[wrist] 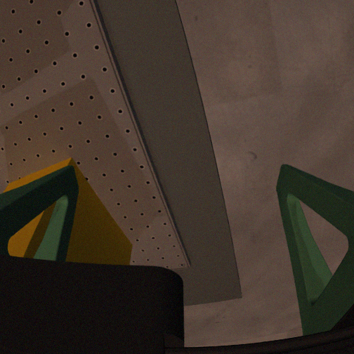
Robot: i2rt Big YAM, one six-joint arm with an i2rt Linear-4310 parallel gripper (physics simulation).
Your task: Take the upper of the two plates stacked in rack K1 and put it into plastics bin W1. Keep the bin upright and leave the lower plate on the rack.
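What I can see here is a yellow plastics bin [95, 237], and with it my own gripper [177, 176].
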